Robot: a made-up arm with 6 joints.
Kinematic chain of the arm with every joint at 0, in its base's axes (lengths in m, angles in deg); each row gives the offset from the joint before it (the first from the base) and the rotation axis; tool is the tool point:
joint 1: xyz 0 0 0.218 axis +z
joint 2: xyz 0 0 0 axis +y
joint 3: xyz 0 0 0.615 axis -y
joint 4: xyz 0 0 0 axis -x
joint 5: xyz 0.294 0 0 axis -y
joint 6: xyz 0 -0.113 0 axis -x
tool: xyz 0 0 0
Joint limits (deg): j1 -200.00..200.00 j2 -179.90..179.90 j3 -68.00..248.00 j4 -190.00..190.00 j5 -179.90..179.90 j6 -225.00..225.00
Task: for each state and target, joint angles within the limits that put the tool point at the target. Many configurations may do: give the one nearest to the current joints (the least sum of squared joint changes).
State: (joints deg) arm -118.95 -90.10 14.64 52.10 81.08 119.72
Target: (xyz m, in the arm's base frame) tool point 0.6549 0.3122 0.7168
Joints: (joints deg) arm -158.65 -68.21 32.40 62.39 81.08 119.72
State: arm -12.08 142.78 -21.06 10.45 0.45 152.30
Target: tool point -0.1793 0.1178 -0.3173
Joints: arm -63.75 170.46 -29.46 15.82 0.45 152.30
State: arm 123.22 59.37 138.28 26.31 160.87 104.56
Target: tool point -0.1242 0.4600 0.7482
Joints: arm 116.60 66.43 163.46 32.83 160.87 104.56
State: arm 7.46 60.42 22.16 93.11 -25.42 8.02
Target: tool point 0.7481 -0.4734 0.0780
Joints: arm -32.11 88.04 36.27 88.35 -25.42 8.02
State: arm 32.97 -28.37 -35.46 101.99 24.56 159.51
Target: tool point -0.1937 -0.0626 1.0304
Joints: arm 24.61 -31.77 14.85 102.13 24.56 159.51
